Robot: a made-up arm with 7 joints. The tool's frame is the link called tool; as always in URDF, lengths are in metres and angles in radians. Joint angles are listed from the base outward.
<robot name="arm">
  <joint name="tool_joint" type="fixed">
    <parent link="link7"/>
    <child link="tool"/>
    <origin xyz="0 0 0" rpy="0 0 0"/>
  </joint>
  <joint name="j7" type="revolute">
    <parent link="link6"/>
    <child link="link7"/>
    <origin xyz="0 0 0" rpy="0 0 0"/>
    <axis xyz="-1 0 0"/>
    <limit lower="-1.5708" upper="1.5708"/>
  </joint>
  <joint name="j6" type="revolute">
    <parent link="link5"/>
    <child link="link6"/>
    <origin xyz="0 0 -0.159" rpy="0 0 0"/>
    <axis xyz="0 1 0"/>
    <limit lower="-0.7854" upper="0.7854"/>
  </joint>
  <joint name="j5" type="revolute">
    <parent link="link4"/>
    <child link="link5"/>
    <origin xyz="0 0 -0.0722" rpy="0 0 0"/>
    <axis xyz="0 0 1"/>
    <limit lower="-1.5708" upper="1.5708"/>
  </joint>
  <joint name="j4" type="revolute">
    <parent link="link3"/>
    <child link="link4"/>
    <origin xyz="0 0 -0.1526" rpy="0 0 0"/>
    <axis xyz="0 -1 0"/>
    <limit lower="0" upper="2.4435"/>
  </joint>
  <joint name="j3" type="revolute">
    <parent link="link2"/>
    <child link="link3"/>
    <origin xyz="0 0 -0.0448" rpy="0 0 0"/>
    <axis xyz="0 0 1"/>
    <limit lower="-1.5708" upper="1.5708"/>
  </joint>
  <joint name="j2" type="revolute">
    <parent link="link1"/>
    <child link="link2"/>
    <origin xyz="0 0.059 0" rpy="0 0 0"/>
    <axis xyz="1 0 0"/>
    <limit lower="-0.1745" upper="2"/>
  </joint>
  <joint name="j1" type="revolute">
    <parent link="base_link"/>
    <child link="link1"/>
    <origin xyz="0 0.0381 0" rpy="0 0 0"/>
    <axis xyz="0 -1 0"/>
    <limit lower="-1.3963" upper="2"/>
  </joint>
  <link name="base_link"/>
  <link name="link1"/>
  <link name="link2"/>
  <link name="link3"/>
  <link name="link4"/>
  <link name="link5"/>
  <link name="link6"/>
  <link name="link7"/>
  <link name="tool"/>
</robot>
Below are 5 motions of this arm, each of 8 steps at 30 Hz.
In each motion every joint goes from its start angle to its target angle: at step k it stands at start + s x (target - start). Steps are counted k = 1, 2, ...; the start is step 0. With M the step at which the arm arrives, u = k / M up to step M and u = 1 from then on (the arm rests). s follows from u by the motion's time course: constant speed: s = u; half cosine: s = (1 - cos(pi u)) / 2; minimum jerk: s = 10 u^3 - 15 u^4 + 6 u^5.
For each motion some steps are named. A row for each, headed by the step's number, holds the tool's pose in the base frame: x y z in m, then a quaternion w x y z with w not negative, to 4 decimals.
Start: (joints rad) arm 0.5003 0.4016 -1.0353 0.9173 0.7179 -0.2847 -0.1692
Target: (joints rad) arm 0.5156 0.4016 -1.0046 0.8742 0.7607 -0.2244 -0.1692
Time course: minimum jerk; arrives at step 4
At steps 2, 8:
2: 0.2648 0.0892 -0.2815 0.7900 -0.0586 -0.5924 -0.1465
8: 0.2685 0.0945 -0.2809 0.8020 -0.0485 -0.5806 -0.1318

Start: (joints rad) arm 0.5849 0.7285 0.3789 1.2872 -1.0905 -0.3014 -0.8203
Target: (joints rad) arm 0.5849 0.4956 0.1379 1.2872 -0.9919 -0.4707 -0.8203
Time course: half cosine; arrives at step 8
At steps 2, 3, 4, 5, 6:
2: 0.2590 0.3223 -0.0126 0.0677 0.7616 -0.6376 -0.0940
3: 0.2687 0.3098 -0.0223 0.0759 0.7347 -0.6667 -0.1001
4: 0.2794 0.2941 -0.0332 0.0846 0.7012 -0.6999 -0.1060
5: 0.2891 0.2774 -0.0435 0.0922 0.6660 -0.7320 -0.1105
6: 0.2965 0.2625 -0.0517 0.0978 0.6348 -0.7581 -0.1133

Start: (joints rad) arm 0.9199 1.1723 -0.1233 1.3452 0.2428 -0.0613 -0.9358
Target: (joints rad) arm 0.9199 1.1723 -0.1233 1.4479 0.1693 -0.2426 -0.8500
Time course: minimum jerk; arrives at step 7
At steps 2, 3, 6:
2: 0.2322 0.3128 0.1052 0.1299 0.5474 -0.7932 0.2330
3: 0.2313 0.3080 0.1072 0.1121 0.5354 -0.8100 0.2113
6: 0.2285 0.2947 0.1121 0.0623 0.5013 -0.8501 0.1491

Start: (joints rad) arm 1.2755 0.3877 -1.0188 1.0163 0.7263 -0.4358 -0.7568
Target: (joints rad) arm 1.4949 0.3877 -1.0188 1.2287 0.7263 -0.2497 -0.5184
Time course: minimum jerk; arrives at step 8
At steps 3, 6, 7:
3: 0.3653 0.0530 0.0222 0.3827 0.0196 -0.9224 0.0486
6: 0.3381 0.0325 0.0804 0.3326 -0.0276 -0.9409 -0.0573
7: 0.3333 0.0299 0.0879 0.3249 -0.0330 -0.9424 -0.0728

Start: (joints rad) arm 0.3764 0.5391 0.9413 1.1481 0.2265 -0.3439 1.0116
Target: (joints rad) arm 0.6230 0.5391 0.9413 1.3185 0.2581 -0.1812 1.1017
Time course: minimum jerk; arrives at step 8
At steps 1, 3, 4, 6, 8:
1: 0.1758 0.3933 -0.1049 0.4971 0.1400 -0.8494 -0.1083
3: 0.1801 0.3912 -0.0837 0.4678 0.1336 -0.8659 -0.1165
4: 0.1820 0.3891 -0.0654 0.4420 0.1285 -0.8790 -0.1242
6: 0.1815 0.3847 -0.0336 0.3956 0.1207 -0.8997 -0.1394
8: 0.1806 0.3834 -0.0254 0.3833 0.1190 -0.9046 -0.1437

